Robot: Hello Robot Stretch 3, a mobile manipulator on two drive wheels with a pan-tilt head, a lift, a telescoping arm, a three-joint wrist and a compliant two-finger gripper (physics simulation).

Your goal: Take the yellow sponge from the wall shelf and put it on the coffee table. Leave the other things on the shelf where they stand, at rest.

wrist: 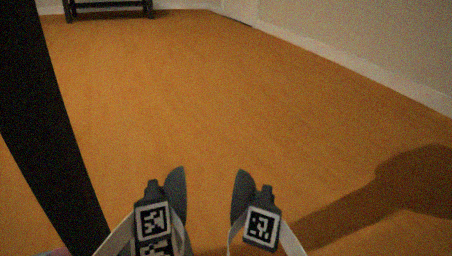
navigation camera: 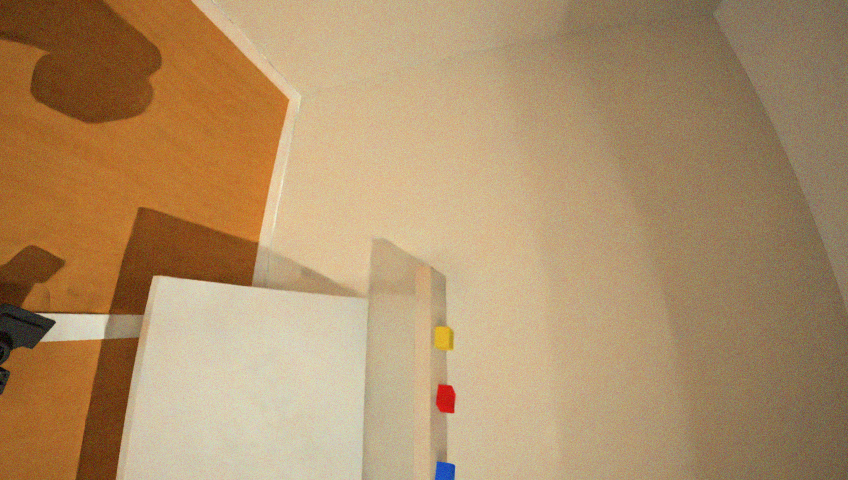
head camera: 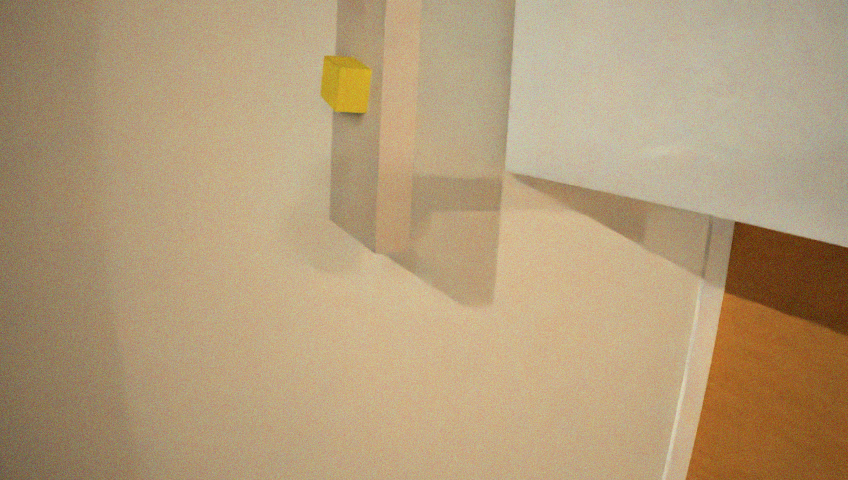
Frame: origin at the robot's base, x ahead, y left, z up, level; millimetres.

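Seen in the pictures: gripper, fingertip midpoint: (wrist: 210,187).
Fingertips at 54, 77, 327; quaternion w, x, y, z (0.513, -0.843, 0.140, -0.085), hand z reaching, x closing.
Observation:
A point is followed by its place in that frame, as x, y, z.
The yellow sponge (head camera: 353,88) {53, -843, 1078} (navigation camera: 443,337) {53, -843, 1083} stands near the end of the wall shelf (head camera: 396,136) {110, -782, 1032} (navigation camera: 422,368) {-37, -796, 1030}, on its narrow top. A red block (navigation camera: 445,398) {-134, -887, 1083} and a blue object (navigation camera: 445,471) {-347, -902, 1084} stand in line with it on the shelf; the blue one is cut off by the lower edge of the navigation view. My gripper (wrist: 210,187) {54, 77, 327} is open, with bare floor showing between its fingertips, away from the shelf. Whether the white table below the shelf is the coffee table, I cannot tell.
The white table top (head camera: 672,89) {7, -614, 720} (navigation camera: 255,380) {-62, -497, 720} lies below the shelf, against the wall. A dark part of my wrist (navigation camera: 23,325) {22, -176, 505} shows at the navigation view's left edge. A black post (wrist: 45,125) crosses the wrist view's left side. A dark-legged piece of furniture (wrist: 69,11) {-645, 2843, 119} stands far off.

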